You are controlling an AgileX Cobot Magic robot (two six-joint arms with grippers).
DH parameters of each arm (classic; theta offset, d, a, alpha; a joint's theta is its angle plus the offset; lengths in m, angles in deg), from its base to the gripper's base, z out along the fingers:
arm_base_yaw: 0 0.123 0 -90
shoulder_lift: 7.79 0 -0.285 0
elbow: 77.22 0 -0.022 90
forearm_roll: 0 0.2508 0 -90
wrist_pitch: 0 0 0.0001 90
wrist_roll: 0 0.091 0 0
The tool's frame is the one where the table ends.
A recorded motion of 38 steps. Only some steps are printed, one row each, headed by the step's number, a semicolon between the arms.
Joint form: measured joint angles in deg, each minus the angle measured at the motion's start. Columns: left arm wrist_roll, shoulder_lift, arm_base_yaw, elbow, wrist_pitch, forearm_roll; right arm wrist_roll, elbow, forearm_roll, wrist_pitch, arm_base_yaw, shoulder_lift.
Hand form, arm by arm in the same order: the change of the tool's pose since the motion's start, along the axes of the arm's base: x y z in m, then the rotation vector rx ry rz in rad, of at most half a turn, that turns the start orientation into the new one. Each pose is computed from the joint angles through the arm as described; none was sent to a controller.
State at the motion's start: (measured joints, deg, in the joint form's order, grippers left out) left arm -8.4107 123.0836 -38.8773 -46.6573 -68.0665 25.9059; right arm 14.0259 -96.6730 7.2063 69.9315 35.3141 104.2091
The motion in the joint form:
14: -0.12 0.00 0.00 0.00 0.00 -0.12; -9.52 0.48 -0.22 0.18 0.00 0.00
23: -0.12 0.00 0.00 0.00 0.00 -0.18; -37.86 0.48 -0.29 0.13 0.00 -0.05
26: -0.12 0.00 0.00 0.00 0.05 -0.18; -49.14 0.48 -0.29 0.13 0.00 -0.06
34: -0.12 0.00 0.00 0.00 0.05 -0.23; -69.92 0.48 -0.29 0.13 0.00 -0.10
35: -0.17 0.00 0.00 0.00 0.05 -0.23; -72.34 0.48 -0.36 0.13 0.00 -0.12
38: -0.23 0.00 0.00 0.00 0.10 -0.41; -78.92 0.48 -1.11 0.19 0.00 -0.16
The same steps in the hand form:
14: 0.0002 0.0001 0.0000 -0.0015 0.0023 0.0022; -0.0006 -0.0008 -0.0025 -0.0387 -0.0370 0.1581
23: 0.0002 0.0001 0.0000 -0.0017 0.0025 0.0032; -0.0006 -0.0009 -0.0021 -0.1253 -0.1708 0.6269
26: 0.0002 0.0001 0.0000 -0.0010 0.0029 0.0033; -0.0006 -0.0009 -0.0020 -0.1595 -0.2234 0.8135
34: 0.0003 0.0002 0.0000 -0.0012 0.0030 0.0041; -0.0007 -0.0010 -0.0018 -0.2225 -0.3209 1.1572
35: 0.0003 0.0002 0.0000 -0.0016 0.0038 0.0042; -0.0007 -0.0011 -0.0017 -0.2311 -0.3326 1.1974
38: 0.0005 0.0003 -0.0001 -0.0021 0.0058 0.0074; -0.0002 -0.0022 -0.0015 -0.2649 -0.3625 1.3087

